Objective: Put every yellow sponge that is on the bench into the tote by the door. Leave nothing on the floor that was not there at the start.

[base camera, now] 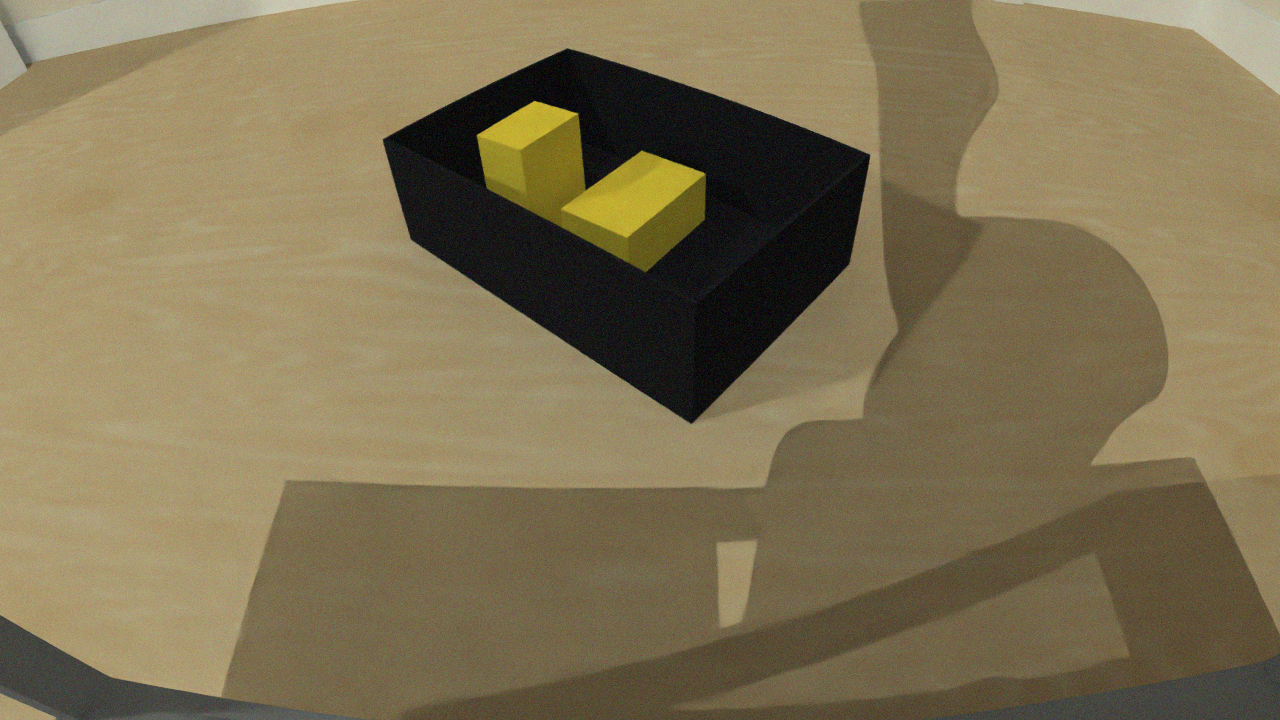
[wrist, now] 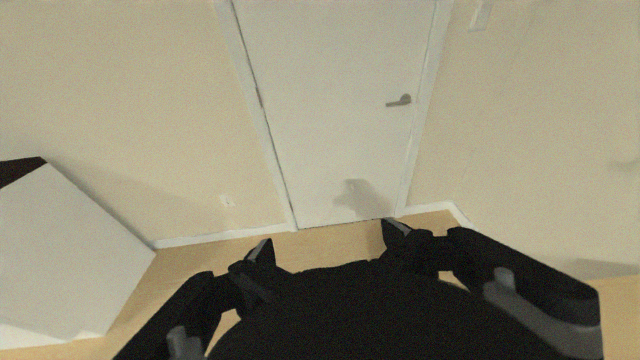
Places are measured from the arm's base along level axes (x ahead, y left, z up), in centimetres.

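Pixels of known places: gripper, fingertip midpoint: (wrist: 328, 240).
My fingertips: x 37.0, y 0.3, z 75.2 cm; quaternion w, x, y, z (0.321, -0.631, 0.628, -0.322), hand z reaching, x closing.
Observation:
For each thing: its top centre in the pictures, then the offset to it from my fingertips. "spot": a spot on its surface instead.
- black open tote at its top centre: (base camera: 613, 137) dx +16.8, dy +3.8, dz -104.9 cm
- second yellow sponge at its top centre: (base camera: 635, 190) dx +17.7, dy +2.4, dz -110.1 cm
- large white box-like piece at a spot on its surface: (wrist: 65, 250) spot: dx +63.5, dy +133.9, dz -64.9 cm
A black open tote (base camera: 546, 277) stands on the floor in the base camera view. One yellow sponge (base camera: 553, 161) stands upright inside it toward the left. A second yellow sponge (base camera: 635, 197) lies flat inside, to the right of the first. The tote and the sponges do not show in the wrist view. My gripper (wrist: 328, 240) is open, with nothing between its fingers, and faces the door (wrist: 335, 100). The bench cannot be made out for certain in these frames.
In the wrist view a large white box-like piece (wrist: 65, 250) stands at the left near the wall. A white skirting board (wrist: 225, 234) runs along the wall's foot beside the door. The arm's shadow falls on the floor right of the tote in the base camera view.

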